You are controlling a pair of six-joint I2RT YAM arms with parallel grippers.
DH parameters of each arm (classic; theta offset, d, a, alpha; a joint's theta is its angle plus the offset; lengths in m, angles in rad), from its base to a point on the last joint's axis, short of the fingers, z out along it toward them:
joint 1: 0 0.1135 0.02 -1.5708
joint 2: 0 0 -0.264 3.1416
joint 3: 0.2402 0 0.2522 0
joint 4: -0.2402 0 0.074 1.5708
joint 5: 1.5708 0 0 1.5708
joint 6: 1.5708 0.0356 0 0
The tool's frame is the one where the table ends.
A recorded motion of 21 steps. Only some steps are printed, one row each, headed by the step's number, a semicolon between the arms.
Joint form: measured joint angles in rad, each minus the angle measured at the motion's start. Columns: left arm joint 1, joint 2, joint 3, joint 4, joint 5, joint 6; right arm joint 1, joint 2, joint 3, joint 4, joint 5, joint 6.
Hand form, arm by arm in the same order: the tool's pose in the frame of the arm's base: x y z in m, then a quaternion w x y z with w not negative. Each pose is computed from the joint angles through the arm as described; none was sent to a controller.
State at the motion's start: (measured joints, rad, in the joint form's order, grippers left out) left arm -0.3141 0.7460 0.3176 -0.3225 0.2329 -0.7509; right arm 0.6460 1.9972 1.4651 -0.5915 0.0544 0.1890
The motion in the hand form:
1: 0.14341 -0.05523 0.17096 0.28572 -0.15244 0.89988 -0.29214; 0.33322 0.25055 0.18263 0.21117 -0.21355 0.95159 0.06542
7: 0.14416 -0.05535 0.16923 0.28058 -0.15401 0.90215 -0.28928; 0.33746 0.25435 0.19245 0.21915 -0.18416 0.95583 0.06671
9: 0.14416 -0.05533 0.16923 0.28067 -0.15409 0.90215 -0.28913; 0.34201 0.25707 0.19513 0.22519 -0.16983 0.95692 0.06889
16: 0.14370 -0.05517 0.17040 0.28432 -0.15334 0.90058 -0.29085; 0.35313 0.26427 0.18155 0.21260 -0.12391 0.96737 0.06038
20: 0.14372 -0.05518 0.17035 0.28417 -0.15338 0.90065 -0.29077; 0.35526 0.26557 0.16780 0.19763 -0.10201 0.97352 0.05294
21: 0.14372 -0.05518 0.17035 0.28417 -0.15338 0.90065 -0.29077; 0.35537 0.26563 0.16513 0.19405 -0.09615 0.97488 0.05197
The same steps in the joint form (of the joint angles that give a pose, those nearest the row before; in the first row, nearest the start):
1: 0.0000 0.0030 0.0000 0.0000 0.0000 0.0000; 0.0034 -0.0031 -0.0031 -0.0046 0.0008 0.0065
7: 0.0007 0.0161 0.0000 0.0000 0.0000 0.0000; 0.0061 0.0034 0.0438 -0.0309 0.0195 0.0652
9: 0.0008 0.0160 0.0000 -0.0001 -0.0004 0.0000; 0.0053 0.0168 0.0717 -0.0332 0.0271 0.0915
16: 0.0008 0.0073 0.0000 0.0000 -0.0008 0.0000; 0.0050 0.0912 0.1343 -0.0565 0.0511 0.1839
20: 0.0007 0.0076 0.0000 0.0000 -0.0008 0.0000; 0.0050 0.1270 0.1400 -0.0630 0.0584 0.2304
21: 0.0007 0.0076 0.0000 0.0000 -0.0008 0.0000; 0.0049 0.1331 0.1400 -0.0648 0.0587 0.2430

